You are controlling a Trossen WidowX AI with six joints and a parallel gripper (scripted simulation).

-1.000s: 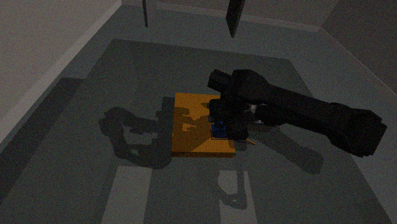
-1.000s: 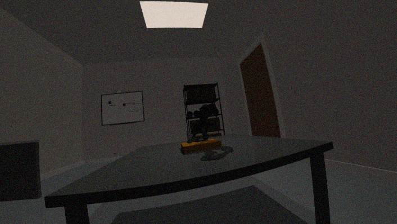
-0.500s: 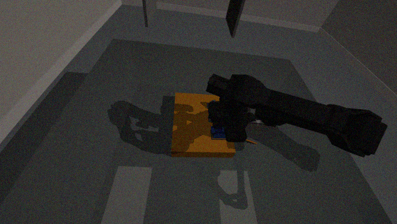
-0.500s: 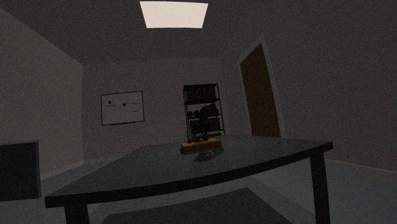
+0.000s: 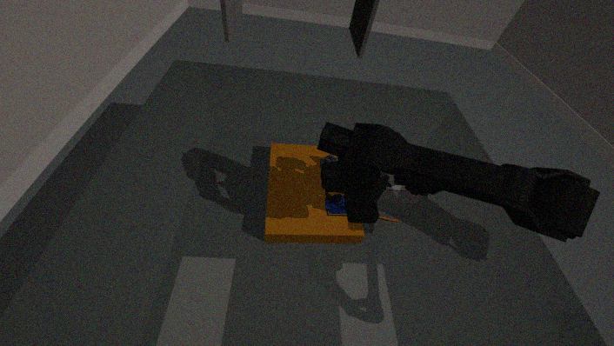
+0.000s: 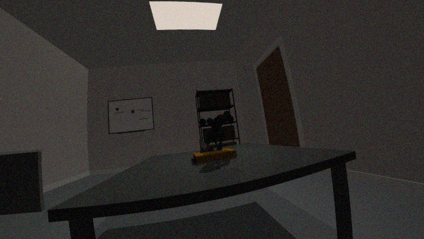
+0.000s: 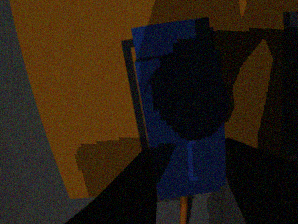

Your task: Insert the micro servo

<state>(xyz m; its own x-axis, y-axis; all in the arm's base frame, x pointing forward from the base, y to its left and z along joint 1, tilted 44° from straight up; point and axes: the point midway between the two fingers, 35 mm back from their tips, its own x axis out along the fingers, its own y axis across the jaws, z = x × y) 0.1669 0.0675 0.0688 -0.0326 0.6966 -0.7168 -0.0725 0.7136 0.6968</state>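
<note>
Now: gripper tip 13 cm short of the orange deck, 7 cm to the left of it and 5 cm above it.
</note>
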